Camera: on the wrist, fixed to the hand. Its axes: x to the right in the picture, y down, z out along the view.
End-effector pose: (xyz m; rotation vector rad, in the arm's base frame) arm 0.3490 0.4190 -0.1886 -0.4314 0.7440 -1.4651
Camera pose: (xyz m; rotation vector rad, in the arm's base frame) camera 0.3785 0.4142 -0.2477 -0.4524 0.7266 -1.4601
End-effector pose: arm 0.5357 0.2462 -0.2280 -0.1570 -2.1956 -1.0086
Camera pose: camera 0.5599 0.2710 -0.1715 -0.1673 -2.2171 -1.0172
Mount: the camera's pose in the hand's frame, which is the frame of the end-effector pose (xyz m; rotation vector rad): 0.0142 0.0612 -0.0211 -0.0031 -0.0242 -0.0038
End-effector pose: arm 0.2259 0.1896 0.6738 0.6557 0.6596 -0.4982
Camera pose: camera 0.2645 0.2434 0.6751 0.6447 0.6388 -0.5078
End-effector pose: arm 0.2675 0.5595 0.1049 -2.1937 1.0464 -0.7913
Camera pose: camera 0.2308 0.5106 0.0792 -2.2031 1.0326 -0.7634
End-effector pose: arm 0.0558 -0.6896 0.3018 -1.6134 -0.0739 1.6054
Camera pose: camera 0.0457 -0.7316 0.2516 -1.5955 -0.0922 1.6228
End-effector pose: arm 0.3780 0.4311 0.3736 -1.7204 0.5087 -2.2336
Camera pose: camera 0.3542 0.3723 0.3544 -1.7491 0.5041 -2.2129
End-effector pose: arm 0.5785 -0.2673 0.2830 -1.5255 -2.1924 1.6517
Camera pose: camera 0.6233 -0.2437 0.2402 1.4946 2.1880 -1.6593
